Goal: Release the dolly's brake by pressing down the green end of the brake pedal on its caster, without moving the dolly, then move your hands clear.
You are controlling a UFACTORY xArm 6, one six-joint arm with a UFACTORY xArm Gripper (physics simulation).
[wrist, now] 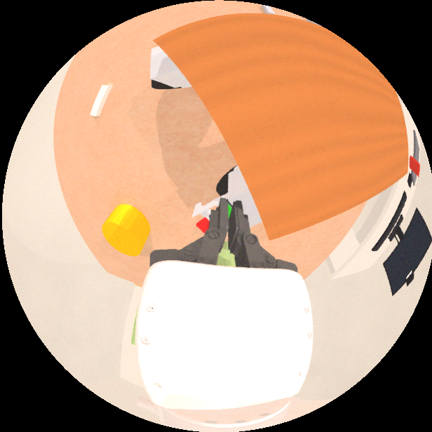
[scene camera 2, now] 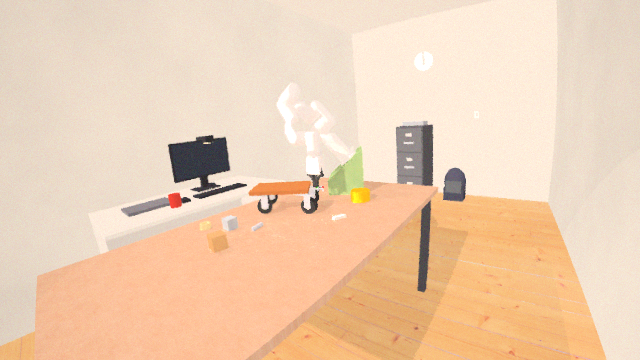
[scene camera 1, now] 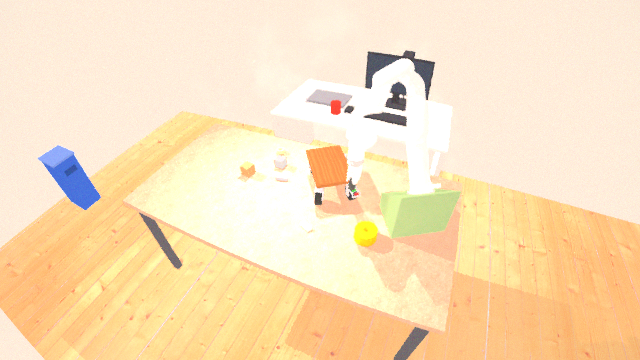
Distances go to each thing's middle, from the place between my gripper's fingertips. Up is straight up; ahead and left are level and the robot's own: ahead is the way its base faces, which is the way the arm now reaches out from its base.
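From my hand: caster (wrist: 238, 190), 1 cm ahead, 2 cm to the right, 4 cm below; dolly (scene camera 1: 328, 165), 9 cm to the right, 14 cm ahead, 3 cm below; yellow cylinder (wrist: 126, 229), 13 cm behind, 21 cm to the left, 6 cm below. Going by their middles, of the things named here: caster nearest to my hand, yellow cylinder farthest from it.
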